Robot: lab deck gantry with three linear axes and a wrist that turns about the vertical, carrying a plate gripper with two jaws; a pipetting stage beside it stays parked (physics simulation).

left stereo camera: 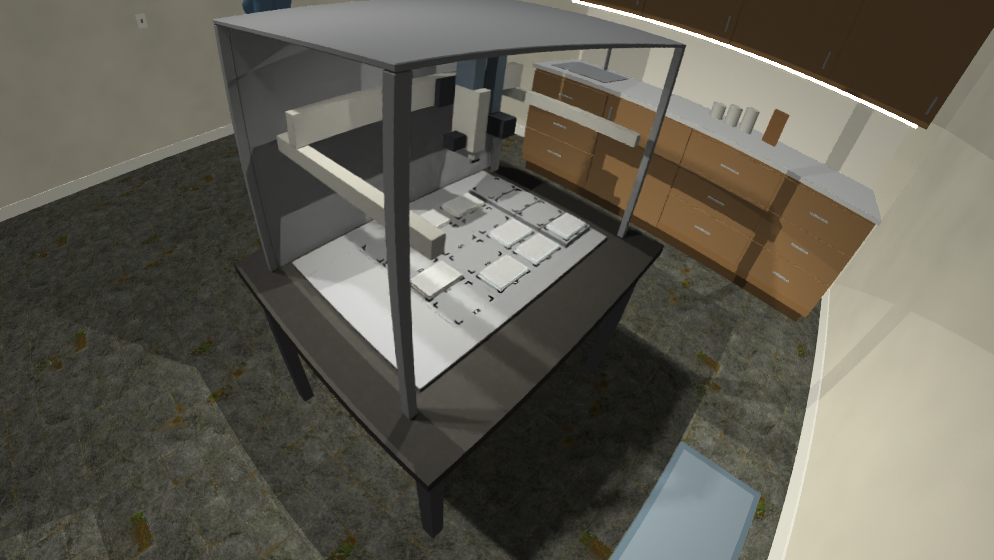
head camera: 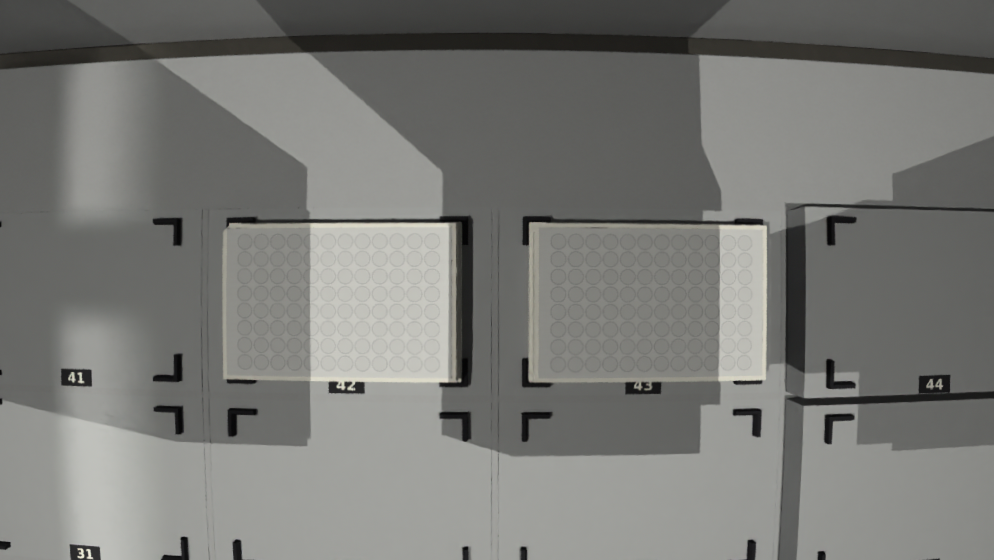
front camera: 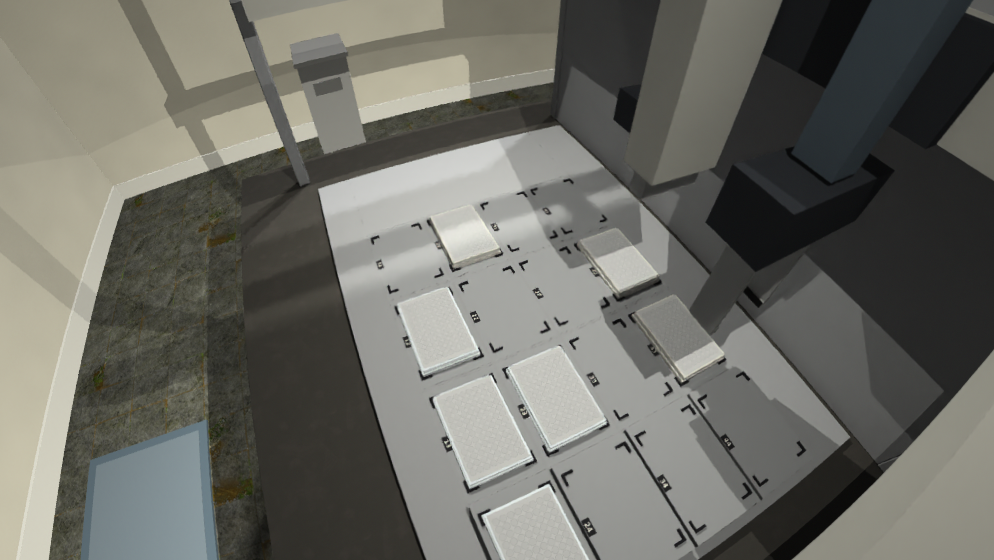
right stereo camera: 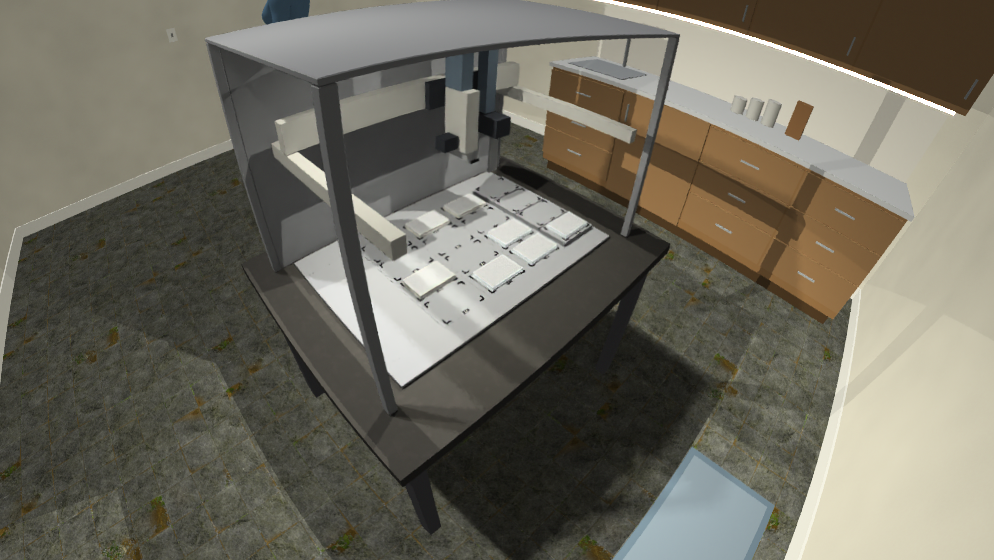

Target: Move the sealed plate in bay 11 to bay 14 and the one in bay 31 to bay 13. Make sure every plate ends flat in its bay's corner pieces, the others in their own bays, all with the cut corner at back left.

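Pixels of known places: gripper, fingertip midpoint: (left stereo camera: 484, 165) (front camera: 727, 308) (right stereo camera: 482, 166); robot's base at its link origin: (left stereo camera: 458, 323) (front camera: 373, 239) (right stereo camera: 446, 322).
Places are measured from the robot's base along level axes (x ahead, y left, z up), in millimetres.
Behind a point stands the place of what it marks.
A pale sealed plate (front camera: 535, 525) @(x 528, y 49, z 29 mm) (left stereo camera: 566, 226) @(x 541, y 35, z 29 mm) (right stereo camera: 566, 226) @(x 537, y 33, z 29 mm) sits in bay 14, cut off by the lower edge of the front view. Another sealed plate (front camera: 482, 431) @(x 399, y 42, z 14 mm) (left stereo camera: 535, 248) @(x 379, y 43, z 14 mm) (right stereo camera: 533, 248) @(x 380, y 40, z 14 mm) lies in bay 13. Both look flat; their cut corners are too small to make out. Bay 11 and bay 31 hold no plate in the front view. My gripper (front camera: 733, 313) @(x 440, y 330, z 160 mm) is raised over the back right of the deck, beyond the plate in bay 43. Its jaws stand apart with no plate between them. One jaw is largely hidden, and the head view does not show the jaws.
Other plates lie in bay 12 (front camera: 438, 330) @(x 237, y 44, z 14 mm), bay 21 (front camera: 464, 235) @(x 74, y 149, z 14 mm), bay 23 (front camera: 556, 396) @(x 397, y 148, z 14 mm), bay 42 (front camera: 619, 261) @(x 236, y 360, z 14 mm) (head camera: 340, 302) @(x 230, y 364, z 14 mm) and bay 43 (front camera: 678, 337) @(x 397, y 357, z 14 mm) (head camera: 646, 302) @(x 388, y 364, z 14 mm). The parked pipetting stage (front camera: 688, 90) (left stereo camera: 470, 118) (right stereo camera: 460, 121) hangs beside the gripper. Frame posts stand at the table's corners.
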